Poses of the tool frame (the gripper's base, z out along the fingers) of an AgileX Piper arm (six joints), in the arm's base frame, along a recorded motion.
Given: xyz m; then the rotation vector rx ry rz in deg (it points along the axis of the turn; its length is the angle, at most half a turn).
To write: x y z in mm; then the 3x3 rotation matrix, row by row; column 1 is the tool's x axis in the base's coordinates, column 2 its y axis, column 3 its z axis. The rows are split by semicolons. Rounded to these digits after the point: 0 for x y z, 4 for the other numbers.
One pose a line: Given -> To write
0.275, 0.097, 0.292, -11.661, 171.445, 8.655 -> 275, 97, 292; -0.9813, -0.1414, 0.1309; -0.1275, 0.9858, 0.1091; -0.1444, 0.0904, -0.9854
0.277, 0.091, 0.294, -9.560, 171.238, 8.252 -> 277, 91, 294; -0.9834, -0.1174, 0.1386; -0.1035, 0.9892, 0.1034; -0.1492, 0.0873, -0.9849
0.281, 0.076, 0.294, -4.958, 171.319, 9.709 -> 281, 76, 294; -0.9878, -0.0655, 0.1414; -0.0491, 0.9920, 0.1165; -0.1479, 0.1081, -0.9831
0.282, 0.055, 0.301, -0.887, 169.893, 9.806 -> 282, 55, 301; -0.9853, -0.0202, 0.1697; -0.0005, 0.9934, 0.1151; -0.1709, 0.1133, -0.9788
